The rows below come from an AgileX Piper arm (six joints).
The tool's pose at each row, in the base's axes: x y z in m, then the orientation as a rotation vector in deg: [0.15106, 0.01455, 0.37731, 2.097, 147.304, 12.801]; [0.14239, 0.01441, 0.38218, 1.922, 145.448, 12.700]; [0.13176, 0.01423, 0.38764, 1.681, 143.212, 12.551]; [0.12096, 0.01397, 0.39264, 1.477, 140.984, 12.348]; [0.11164, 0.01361, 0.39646, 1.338, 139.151, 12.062]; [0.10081, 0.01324, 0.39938, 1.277, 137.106, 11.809]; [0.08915, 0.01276, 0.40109, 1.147, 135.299, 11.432]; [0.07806, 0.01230, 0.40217, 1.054, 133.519, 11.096]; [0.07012, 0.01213, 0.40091, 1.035, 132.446, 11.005]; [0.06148, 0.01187, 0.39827, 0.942, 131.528, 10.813]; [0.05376, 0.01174, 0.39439, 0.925, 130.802, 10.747]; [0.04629, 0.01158, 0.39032, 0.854, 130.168, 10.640]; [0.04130, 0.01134, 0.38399, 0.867, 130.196, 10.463]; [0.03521, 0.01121, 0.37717, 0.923, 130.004, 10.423]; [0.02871, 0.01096, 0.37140, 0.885, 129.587, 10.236]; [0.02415, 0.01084, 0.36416, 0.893, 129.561, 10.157]
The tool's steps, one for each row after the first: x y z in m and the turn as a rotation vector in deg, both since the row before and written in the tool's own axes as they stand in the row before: [0.00476, 0.00085, -0.00869, -0.101, -1.844, -0.255]; [0.00577, 0.00099, -0.01042, -0.110, -2.221, -0.338]; [0.00576, 0.00089, -0.01038, -0.063, -2.219, -0.326]; [0.00491, 0.00059, -0.00878, 0.041, -1.835, -0.280]; [0.00635, 0.00052, -0.00924, 0.024, -2.048, -0.228]; [0.00743, 0.00028, -0.00916, 0.112, -1.816, -0.302]; [0.00716, 0.00020, -0.00854, 0.097, -1.788, -0.263]; [0.00640, 0.00002, -0.00486, -0.010, -1.073, -0.097]; [0.00779, -0.00023, -0.00458, 0.049, -0.920, -0.176]; [0.00802, -0.00030, -0.00319, -0.004, -0.726, -0.070]; [0.00796, -0.00036, -0.00299, 0.013, -0.634, -0.119]; [0.00801, -0.00086, 0.00024, 0.134, 0.017, -0.049]; [0.00911, -0.00076, -0.00026, 0.036, -0.196, 0.018]; [0.00857, -0.00072, -0.00129, 0.096, -0.424, -0.111]; [0.00844, -0.00087, 0.00108, 0.058, -0.031, -0.022]
